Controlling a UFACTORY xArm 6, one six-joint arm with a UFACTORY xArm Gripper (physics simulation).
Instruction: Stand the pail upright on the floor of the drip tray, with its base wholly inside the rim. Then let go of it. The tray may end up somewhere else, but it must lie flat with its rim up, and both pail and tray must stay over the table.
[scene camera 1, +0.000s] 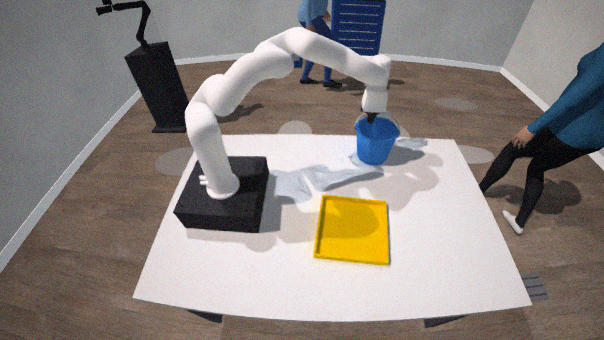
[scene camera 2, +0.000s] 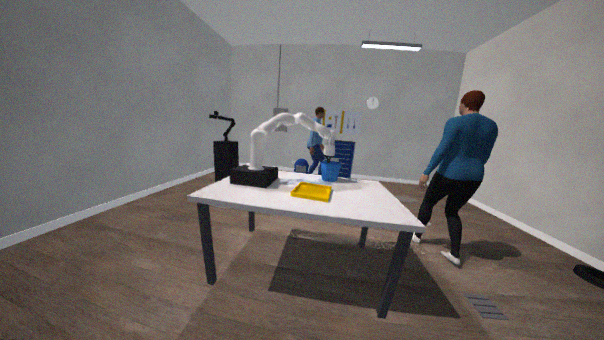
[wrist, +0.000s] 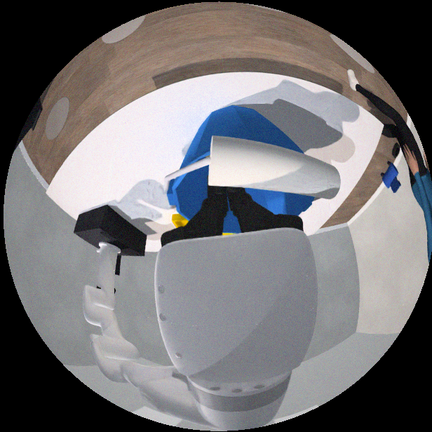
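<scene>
The blue pail (scene camera 1: 375, 145) (scene camera 2: 330, 171) (wrist: 235, 122) is near the table's back edge, mouth up and perhaps slightly tilted. I cannot tell whether its whole base touches the table. My gripper (scene camera 1: 371, 119) (scene camera 2: 328, 159) (wrist: 223, 169) is shut with nothing pinched between its fingers, and its tips are at the pail's mouth. In the wrist view the pail's white handle grip (wrist: 270, 165) crosses in front of the fingertips and hides them. The yellow drip tray (scene camera 1: 352, 260) (scene camera 2: 312, 191) (wrist: 179, 220) lies flat, rim up, apart from the pail; the gripper mostly hides it in the wrist view.
The arm stands on a black base block (scene camera 1: 220, 215) (scene camera 2: 254, 176) (wrist: 107, 227) on the left of the white table (scene camera 1: 440, 250) (scene camera 2: 360, 210). A person in teal (scene camera 1: 575, 115) (scene camera 2: 462, 145) stands to the right. Another person in blue (scene camera 1: 315, 20) (scene camera 2: 314, 142) is behind the table.
</scene>
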